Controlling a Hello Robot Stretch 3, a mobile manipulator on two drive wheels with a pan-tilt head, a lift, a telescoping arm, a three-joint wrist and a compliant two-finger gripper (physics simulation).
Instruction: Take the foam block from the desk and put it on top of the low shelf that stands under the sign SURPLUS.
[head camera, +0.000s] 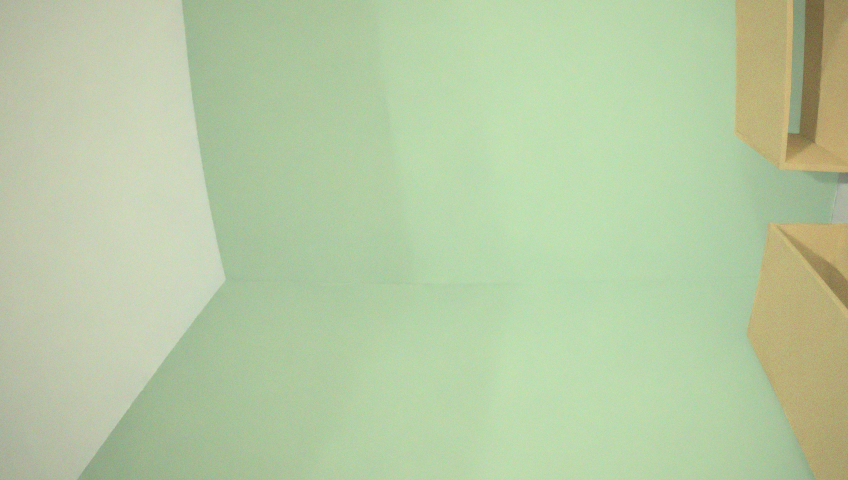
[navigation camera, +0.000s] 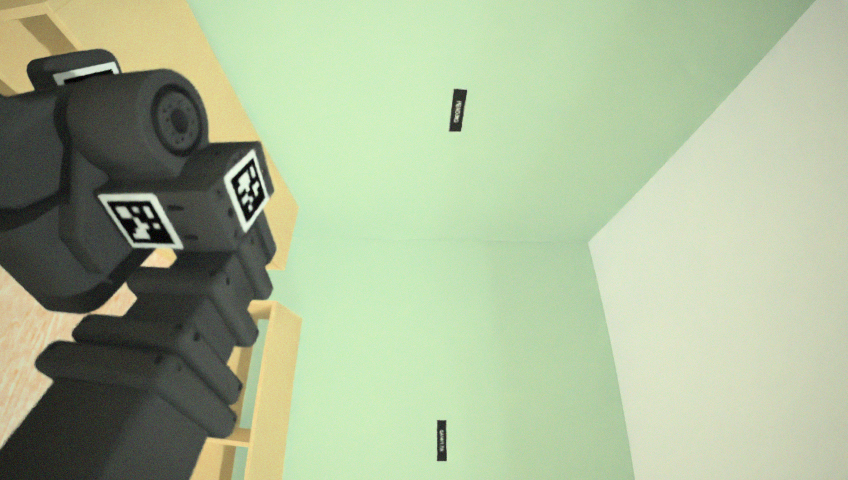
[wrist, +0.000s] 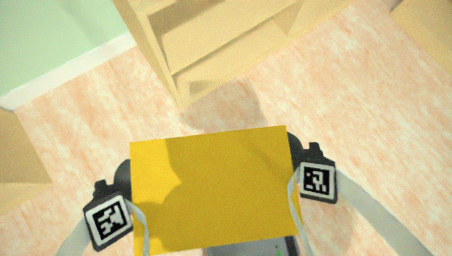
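The foam block is a yellow box shape in the wrist view. My gripper is shut on it, with one dark fingertip against each side, and holds it above the floor. The fingers do not show clearly in the navigation view, where my dark arm and wrist fill the left side. Two small black signs, an upper one and a lower one, are on the green wall; I cannot read them surely. No sign reading SURPLUS can be made out, so I cannot tell which shelf is the one named. The desk does not show.
Wooden shelf units stand at the right of the head view, an upper one and a lower one. In the navigation view a unit stands beside my arm. Beyond the block stands a shelf unit; other wooden furniture is at left.
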